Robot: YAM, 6 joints.
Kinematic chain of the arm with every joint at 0, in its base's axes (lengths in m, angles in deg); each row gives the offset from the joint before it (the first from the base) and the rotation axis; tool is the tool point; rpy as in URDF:
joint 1: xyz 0 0 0.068 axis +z
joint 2: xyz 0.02 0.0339 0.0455 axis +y
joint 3: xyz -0.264 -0.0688 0 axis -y
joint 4: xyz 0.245 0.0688 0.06 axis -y
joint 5: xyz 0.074 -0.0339 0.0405 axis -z
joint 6: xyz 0.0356 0 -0.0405 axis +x
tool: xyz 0 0 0 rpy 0 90 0
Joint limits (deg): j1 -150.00..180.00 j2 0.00..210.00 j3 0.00..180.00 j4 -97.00..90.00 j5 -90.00..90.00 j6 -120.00..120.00
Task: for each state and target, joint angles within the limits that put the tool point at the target. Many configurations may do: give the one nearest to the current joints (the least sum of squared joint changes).
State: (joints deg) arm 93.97 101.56 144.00 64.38 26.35 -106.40
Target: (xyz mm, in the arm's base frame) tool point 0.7 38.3 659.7
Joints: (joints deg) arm 105.40 105.64 171.78 90.00 17.74 -106.40
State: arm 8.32 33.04 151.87 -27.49 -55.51 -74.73
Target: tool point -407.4 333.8 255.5
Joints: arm -35.89 1.09 155.03 -40.93 -62.56 -74.73
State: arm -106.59 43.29 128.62 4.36 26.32 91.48
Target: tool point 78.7 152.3 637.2
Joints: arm -122.28 39.42 117.79 -0.56 24.55 91.48
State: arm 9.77 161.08 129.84 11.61 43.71 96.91
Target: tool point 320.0 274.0 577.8
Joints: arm 43.74 123.51 152.34 17.91 40.88 96.91
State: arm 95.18 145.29 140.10 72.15 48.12 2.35
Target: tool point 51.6 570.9 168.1
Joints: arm 87.64 159.93 123.09 77.77 51.86 2.35
